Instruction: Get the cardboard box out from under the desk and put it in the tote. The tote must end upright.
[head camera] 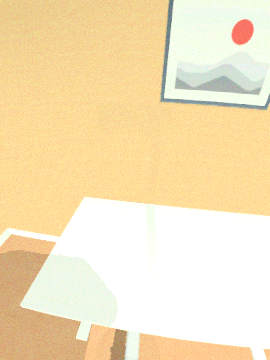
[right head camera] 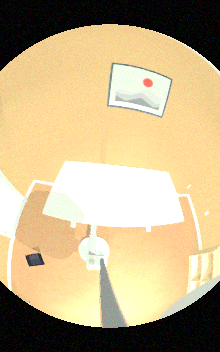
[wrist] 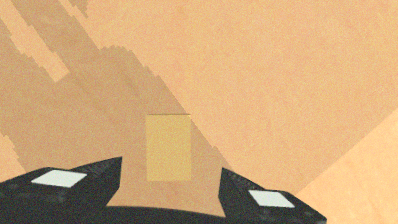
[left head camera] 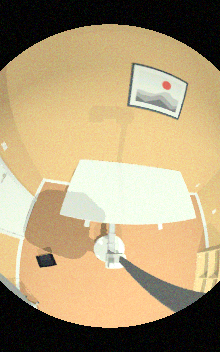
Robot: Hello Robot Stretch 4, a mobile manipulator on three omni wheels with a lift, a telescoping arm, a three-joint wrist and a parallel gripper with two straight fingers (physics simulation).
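Places are measured from the robot's base along level axes (x left, y ahead, z down), in metres.
Pixels of known places: gripper, between the fingertips: [wrist: 171, 177].
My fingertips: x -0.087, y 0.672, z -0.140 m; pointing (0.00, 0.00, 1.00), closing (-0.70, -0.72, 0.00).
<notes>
For each thing: its top centre in the pictures, then the offset to it from my fingertips. Level surfaces: height alone.
- cardboard box, centre of its top: [wrist: 168, 148] dx +0.007, dy +0.005, dz +0.117 m
- white desk, height of its surface: dz -0.553 m
- tote, centre of its top: [left head camera: 43, 260] [right head camera: 32, 259] dx +1.046, dy -1.113, dz +0.067 m
The cardboard box [wrist: 168, 148] lies on the floor in the wrist view, its sides lined up with the view. It sits beyond and between the fingertips, apart from both. My gripper [wrist: 171, 177] is open and empty, above the floor. The white desk [head camera: 175, 270] [left head camera: 135, 195] [right head camera: 120, 195] hides the gripper and the box from the head cameras; the arm reaches in under its front edge. A black open container, likely the tote, [left head camera: 46, 260] [right head camera: 35, 259] stands upright on the floor to the left of the robot's base.
Desk legs [head camera: 84, 330] [left head camera: 160, 226] [right head camera: 148, 228] stand left and right of the arm [head camera: 132, 345]. A wooden shelf unit [left head camera: 199, 270] shows at the right. A white door [left head camera: 11, 200] is at the left. A framed picture [head camera: 215, 55] hangs on the wall behind the desk.
</notes>
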